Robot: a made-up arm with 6 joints.
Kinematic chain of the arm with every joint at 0, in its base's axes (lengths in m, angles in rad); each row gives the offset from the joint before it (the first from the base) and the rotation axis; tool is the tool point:
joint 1: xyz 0 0 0.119 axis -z
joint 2: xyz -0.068 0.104 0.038 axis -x
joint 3: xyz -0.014 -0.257 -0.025 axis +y
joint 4: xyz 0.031 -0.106 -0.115 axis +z
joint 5: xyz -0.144 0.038 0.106 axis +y
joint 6: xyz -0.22 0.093 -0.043 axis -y
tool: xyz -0.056 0.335 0
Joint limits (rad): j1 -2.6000..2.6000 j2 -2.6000..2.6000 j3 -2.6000..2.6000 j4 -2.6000..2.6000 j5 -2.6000..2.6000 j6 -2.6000..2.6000
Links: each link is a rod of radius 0.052 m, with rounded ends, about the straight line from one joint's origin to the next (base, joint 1, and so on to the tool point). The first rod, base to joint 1, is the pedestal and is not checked.
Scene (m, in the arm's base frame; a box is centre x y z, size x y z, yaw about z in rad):
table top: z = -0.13
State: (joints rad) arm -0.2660 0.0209 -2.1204 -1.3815 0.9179 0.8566
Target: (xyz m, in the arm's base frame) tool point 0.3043 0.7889 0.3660
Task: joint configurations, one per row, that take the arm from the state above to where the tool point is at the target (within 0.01 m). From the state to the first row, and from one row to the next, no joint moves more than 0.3 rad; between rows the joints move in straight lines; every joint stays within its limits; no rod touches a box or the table.
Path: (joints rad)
1: -0.1344 0.2886 -2.0596 -1.5242 0.8780 0.8488
2: -0.0028 0.5564 -1.9987 -1.6669 0.8382 0.8410
3: 0.1288 0.8241 -1.9379 -1.8096 0.7983 0.8332
4: 0.2604 1.0919 -1.8771 -1.9522 0.7584 0.8254
5: 0.3920 1.3596 -1.8163 -2.0949 0.7186 0.8176
6: 0.5236 1.6273 -1.7554 -2.2376 0.6787 0.8098
7: 0.6552 1.8951 -1.6946 -2.3803 0.6388 0.8020

